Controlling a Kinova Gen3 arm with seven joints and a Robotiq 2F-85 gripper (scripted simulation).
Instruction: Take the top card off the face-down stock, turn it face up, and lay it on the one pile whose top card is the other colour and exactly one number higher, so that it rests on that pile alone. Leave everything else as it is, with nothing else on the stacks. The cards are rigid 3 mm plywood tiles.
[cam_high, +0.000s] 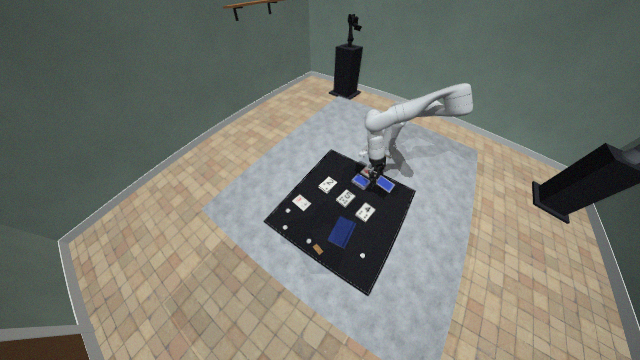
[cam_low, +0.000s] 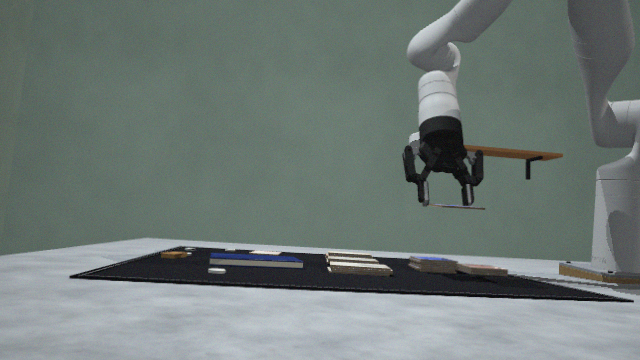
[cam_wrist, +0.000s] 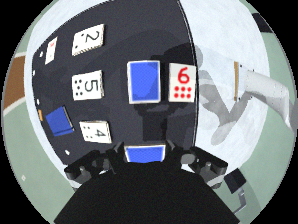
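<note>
Right now my hand is 40 mm to the right of the blue-backed card and 10 mm above it.
</note>
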